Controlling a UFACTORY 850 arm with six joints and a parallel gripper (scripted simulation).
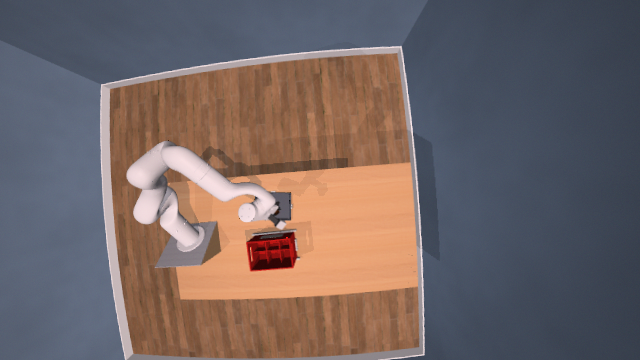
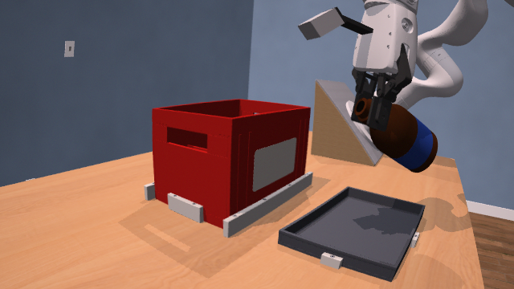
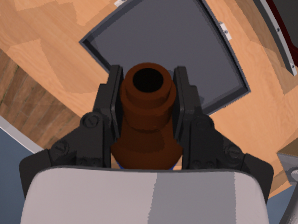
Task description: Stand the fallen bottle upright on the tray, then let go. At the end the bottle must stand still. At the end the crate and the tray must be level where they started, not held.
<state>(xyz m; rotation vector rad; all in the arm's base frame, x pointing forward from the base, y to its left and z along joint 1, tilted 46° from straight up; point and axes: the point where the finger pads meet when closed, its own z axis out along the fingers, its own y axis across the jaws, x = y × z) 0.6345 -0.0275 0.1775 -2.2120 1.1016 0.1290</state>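
The brown bottle lies 30 mm behind my hand, 40 mm to the left of it and 30 mm below it. Also, from my hand: dark grey tray: 70 mm behind, 10 mm to the left, 190 mm below; then red crate: 100 mm behind, 270 mm to the right, 120 mm below.
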